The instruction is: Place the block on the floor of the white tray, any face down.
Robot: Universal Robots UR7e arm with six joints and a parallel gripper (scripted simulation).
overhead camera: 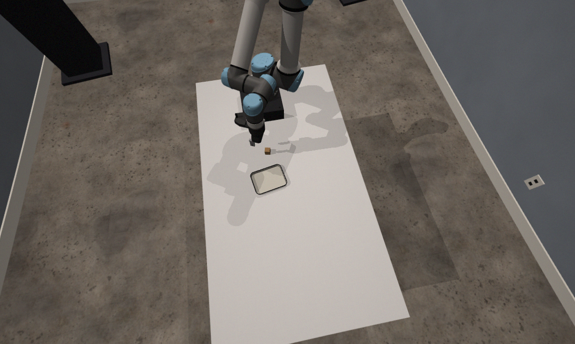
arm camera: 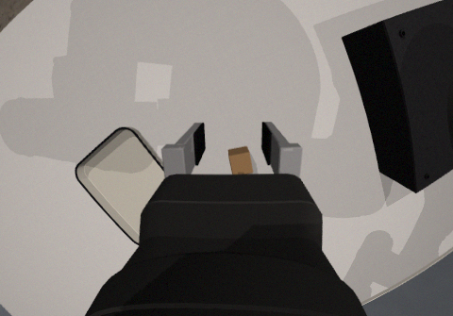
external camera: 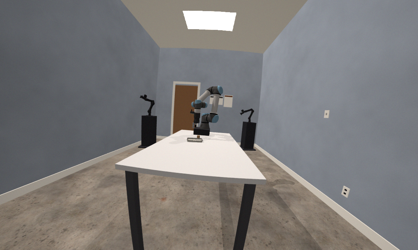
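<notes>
Right now the small brown block is 130 mm below my hand, 60 mm to the left of it and 20 mm ahead of it. From my hand the other things lie so: white tray: 180 mm ahead, 130 mm below, 10 mm to the left.
</notes>
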